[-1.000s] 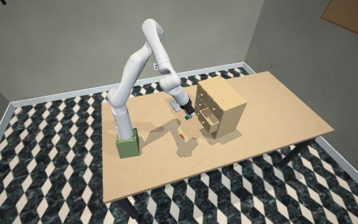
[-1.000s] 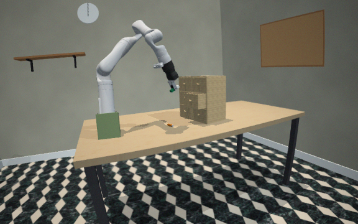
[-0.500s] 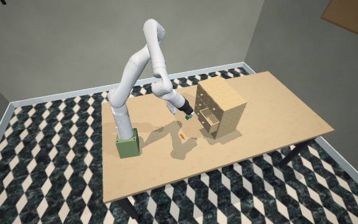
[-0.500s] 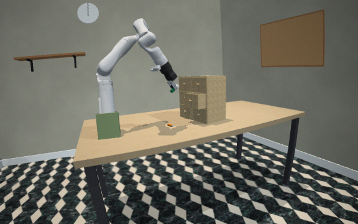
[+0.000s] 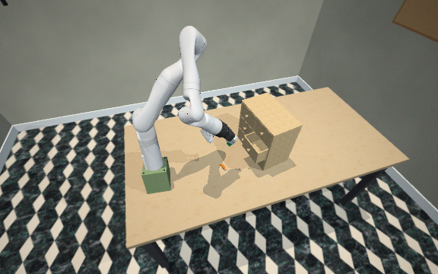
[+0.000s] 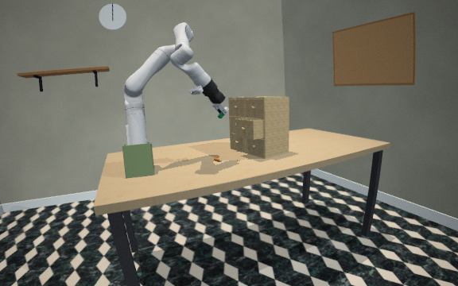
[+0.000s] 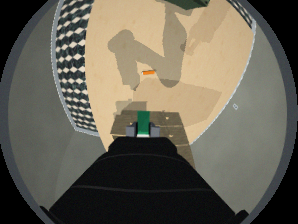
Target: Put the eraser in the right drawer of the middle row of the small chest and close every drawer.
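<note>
Now: the green eraser 1 cm ahead of my hand. Also, from my hand: small orange object 3 cm behind, 25 cm below.
</note>
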